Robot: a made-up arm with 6 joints.
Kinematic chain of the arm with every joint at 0, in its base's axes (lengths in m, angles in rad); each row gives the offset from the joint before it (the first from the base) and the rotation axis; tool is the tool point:
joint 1: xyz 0 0 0.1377 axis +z
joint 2: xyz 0 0.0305 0 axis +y
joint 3: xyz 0 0 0.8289 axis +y
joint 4: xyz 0 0 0.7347 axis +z
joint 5: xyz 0 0 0 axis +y
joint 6: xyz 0 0 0.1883 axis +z
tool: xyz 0 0 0
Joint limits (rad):
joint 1: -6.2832..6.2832
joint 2: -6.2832..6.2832
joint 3: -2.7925..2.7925
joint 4: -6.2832..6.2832
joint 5: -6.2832..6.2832
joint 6: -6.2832..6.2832
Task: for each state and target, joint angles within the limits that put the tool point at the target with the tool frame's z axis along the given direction. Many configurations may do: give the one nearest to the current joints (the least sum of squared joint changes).
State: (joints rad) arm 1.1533 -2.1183 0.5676 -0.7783 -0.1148 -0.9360
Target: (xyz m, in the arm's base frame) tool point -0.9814 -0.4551 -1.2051 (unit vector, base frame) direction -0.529 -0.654 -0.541
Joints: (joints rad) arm 0.3924 -2.5734 0.1724 -1.1491 0.4562 -0.9360
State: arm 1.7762 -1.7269 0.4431 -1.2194 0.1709 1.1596
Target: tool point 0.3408 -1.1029 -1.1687 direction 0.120 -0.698 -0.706
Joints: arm 1.9172 -2.5181 0.1978 -1.2460 -0.1313 1.1596
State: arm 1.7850 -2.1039 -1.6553 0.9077 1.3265 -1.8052
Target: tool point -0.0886 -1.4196 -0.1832 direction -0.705 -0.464 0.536
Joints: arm 1.6268 -1.4420 -0.9313 0.8228 1.6619 -1.8052
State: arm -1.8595 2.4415 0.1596 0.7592 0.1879 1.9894
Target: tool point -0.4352 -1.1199 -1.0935 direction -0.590 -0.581 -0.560
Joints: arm -1.9099 2.2475 0.2947 0.8827 -0.4896 1.9894
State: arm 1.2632 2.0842 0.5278 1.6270 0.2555 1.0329
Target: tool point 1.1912 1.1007 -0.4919 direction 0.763 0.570 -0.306
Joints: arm 0.7377 2.0599 -0.2379 2.1579 -0.1100 1.0329
